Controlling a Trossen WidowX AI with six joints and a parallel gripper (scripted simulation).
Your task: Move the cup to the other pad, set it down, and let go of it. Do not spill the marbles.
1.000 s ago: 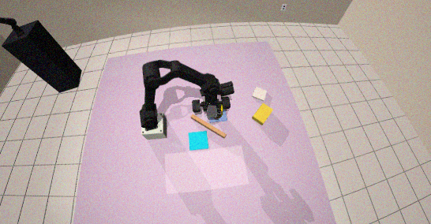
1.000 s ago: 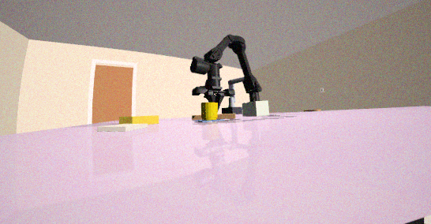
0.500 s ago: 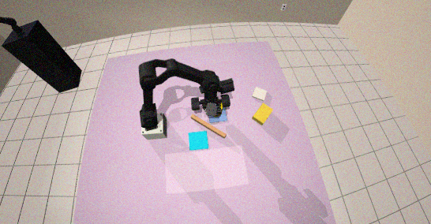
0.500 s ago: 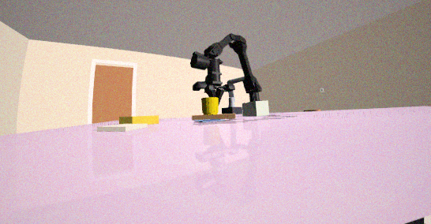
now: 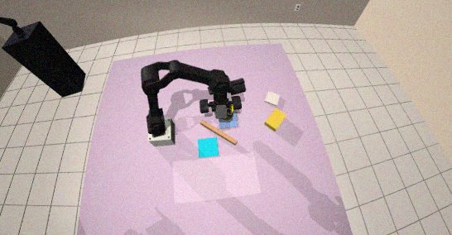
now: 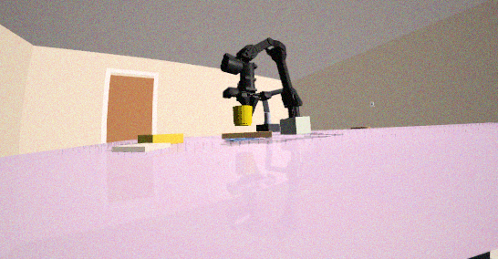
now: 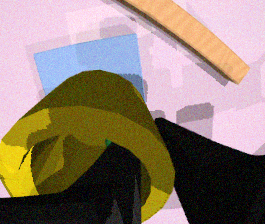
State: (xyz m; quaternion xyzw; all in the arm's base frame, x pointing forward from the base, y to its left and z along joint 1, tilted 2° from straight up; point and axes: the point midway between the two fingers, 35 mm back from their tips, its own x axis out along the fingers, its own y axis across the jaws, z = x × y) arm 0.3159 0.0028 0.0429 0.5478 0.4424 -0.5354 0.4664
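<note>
The green marble is 3 cm ahead of my gripper tip, 1 cm to the left of it and 2 cm below it. From my gripper tip the other things lie so: yellow cup: 2 cm ahead; wooden stick: 3 cm behind, 7 cm to the right, 8 cm below; pale blue pad: 4 cm ahead, 1 cm to the right, 9 cm below.
</note>
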